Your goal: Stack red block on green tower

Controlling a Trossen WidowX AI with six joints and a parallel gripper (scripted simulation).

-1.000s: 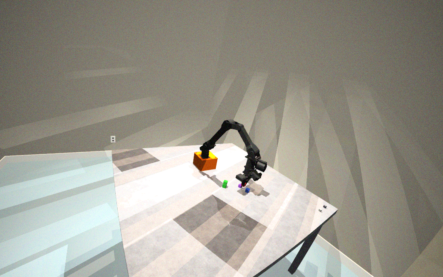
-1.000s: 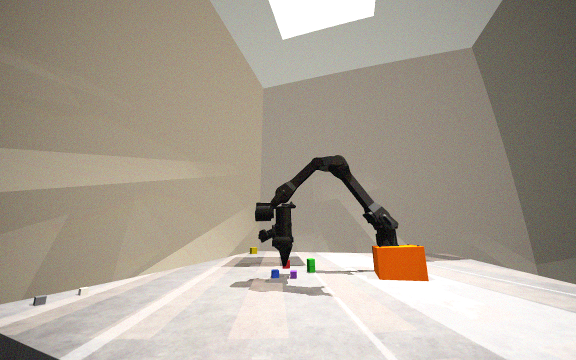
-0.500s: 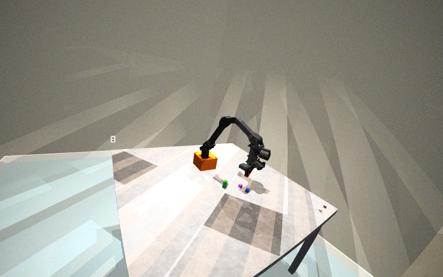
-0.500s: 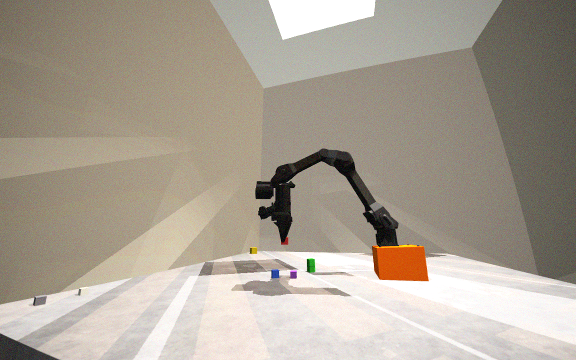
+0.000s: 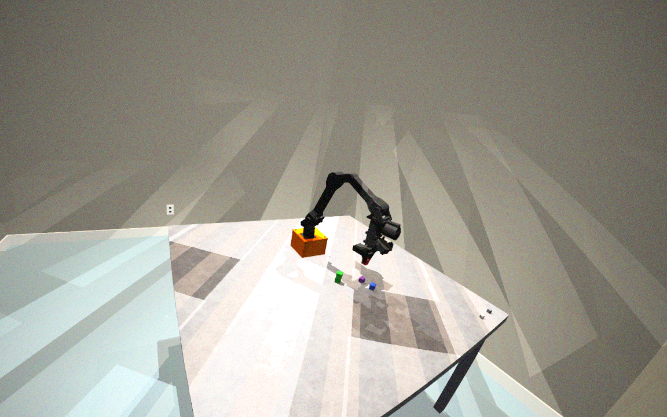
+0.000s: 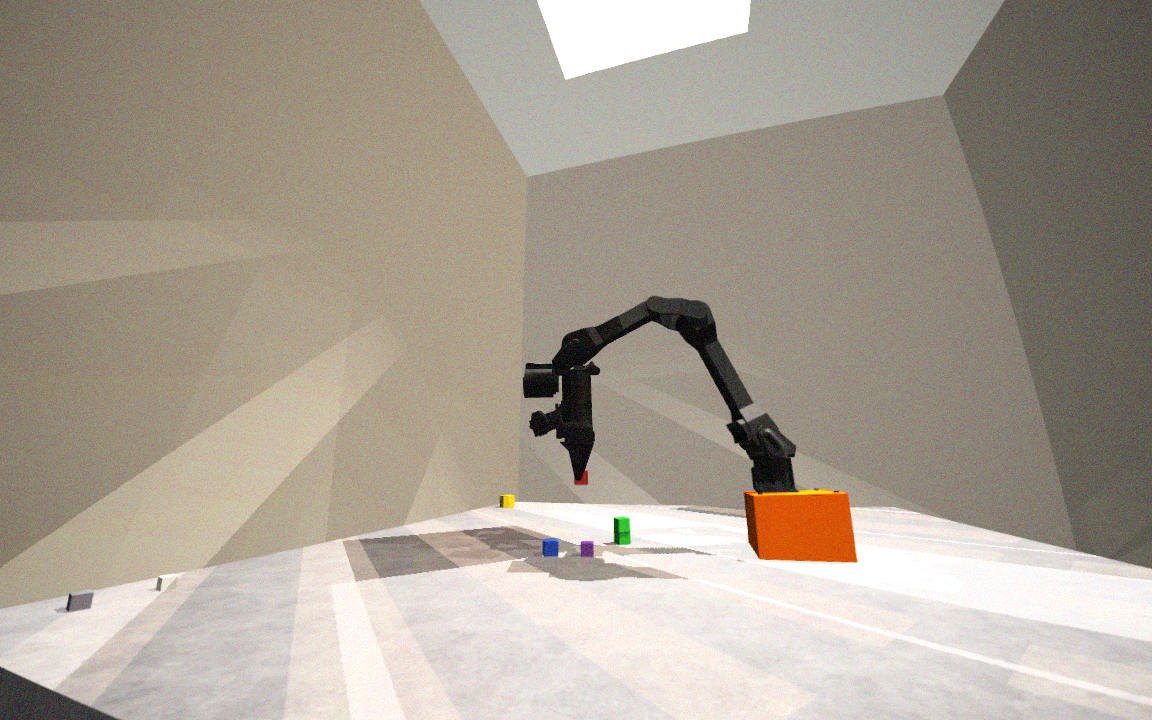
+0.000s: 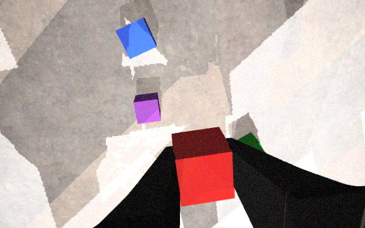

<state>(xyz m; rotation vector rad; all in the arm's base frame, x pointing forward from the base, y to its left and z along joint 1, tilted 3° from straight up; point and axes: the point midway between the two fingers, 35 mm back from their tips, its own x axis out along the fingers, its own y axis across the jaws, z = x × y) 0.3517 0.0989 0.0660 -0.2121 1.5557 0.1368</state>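
Right now the purple block is 11 cm below my gripper tip, 3 cm to the left of it and 2 cm behind it. Also, from my gripper tip: blue block: 11 cm below, 4 cm to the left, 4 cm ahead; then red block: right at my gripper tip; then yellow block: 58 cm to the right, 43 cm ahead, 10 cm below.
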